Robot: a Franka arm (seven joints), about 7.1 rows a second.
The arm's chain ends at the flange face. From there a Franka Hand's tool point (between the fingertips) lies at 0.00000 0.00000 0.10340 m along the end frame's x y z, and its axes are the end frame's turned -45 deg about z.
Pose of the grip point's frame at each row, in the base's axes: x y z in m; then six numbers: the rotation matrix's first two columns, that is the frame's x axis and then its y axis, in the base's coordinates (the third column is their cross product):
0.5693 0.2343 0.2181 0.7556 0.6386 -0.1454 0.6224 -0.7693 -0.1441
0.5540 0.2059 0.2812 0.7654 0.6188 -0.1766 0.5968 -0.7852 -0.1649
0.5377 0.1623 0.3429 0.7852 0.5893 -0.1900 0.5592 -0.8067 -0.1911
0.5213 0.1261 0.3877 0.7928 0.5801 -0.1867 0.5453 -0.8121 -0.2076
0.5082 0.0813 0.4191 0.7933 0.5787 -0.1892 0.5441 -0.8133 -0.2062
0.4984 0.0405 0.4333 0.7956 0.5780 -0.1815 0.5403 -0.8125 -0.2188
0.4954 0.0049 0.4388 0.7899 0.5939 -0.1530 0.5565 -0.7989 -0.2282
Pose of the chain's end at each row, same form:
0.5904 0.2324 0.3193 0.9744 -0.0924 -0.2047 -0.0942 -0.9955 0.0009
0.5789 0.2037 0.3815 0.9632 -0.1177 -0.2415 -0.1192 -0.9928 0.0083
0.5652 0.1578 0.4425 0.9506 -0.1537 -0.2695 -0.1598 -0.9871 -0.0008
0.5494 0.1196 0.4870 0.9462 -0.1640 -0.2788 -0.1750 -0.9844 -0.0148
0.5364 0.0750 0.5184 0.9457 -0.1659 -0.2796 -0.1762 -0.9843 -0.0120
0.5267 0.0326 0.5324 0.9446 -0.1658 -0.2831 -0.1805 -0.9832 -0.0264
0.5221 -0.0049 0.5382 0.9520 -0.1450 -0.2695 -0.1650 -0.9849 -0.0532

